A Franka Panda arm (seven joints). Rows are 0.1 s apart.
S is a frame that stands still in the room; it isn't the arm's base.
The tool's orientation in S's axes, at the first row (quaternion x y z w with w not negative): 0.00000, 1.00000, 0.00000, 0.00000
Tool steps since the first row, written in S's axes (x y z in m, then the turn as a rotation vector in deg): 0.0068, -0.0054, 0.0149, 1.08, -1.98, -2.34; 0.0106, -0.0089, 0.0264, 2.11, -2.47, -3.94; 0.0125, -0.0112, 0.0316, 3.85, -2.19, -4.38; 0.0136, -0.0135, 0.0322, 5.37, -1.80, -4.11; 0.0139, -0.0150, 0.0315, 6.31, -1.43, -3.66; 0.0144, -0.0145, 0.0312, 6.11, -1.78, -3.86; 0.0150, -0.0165, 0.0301, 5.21, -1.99, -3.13; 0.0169, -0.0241, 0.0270, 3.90, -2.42, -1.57
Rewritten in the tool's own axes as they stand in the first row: -0.0068, -0.0054, -0.0149, -1.08, -1.98, 2.34; -0.0106, -0.0089, -0.0264, -2.11, -2.47, 3.94; -0.0125, -0.0112, -0.0316, -3.85, -2.19, 4.38; -0.0136, -0.0135, -0.0322, -5.37, -1.80, 4.11; -0.0139, -0.0150, -0.0315, -6.31, -1.43, 3.66; -0.0144, -0.0145, -0.0312, -6.11, -1.78, 3.86; -0.0150, -0.0165, -0.0301, -5.21, -1.99, 3.13; -0.0169, -0.0241, -0.0270, -3.90, -2.42, 1.57
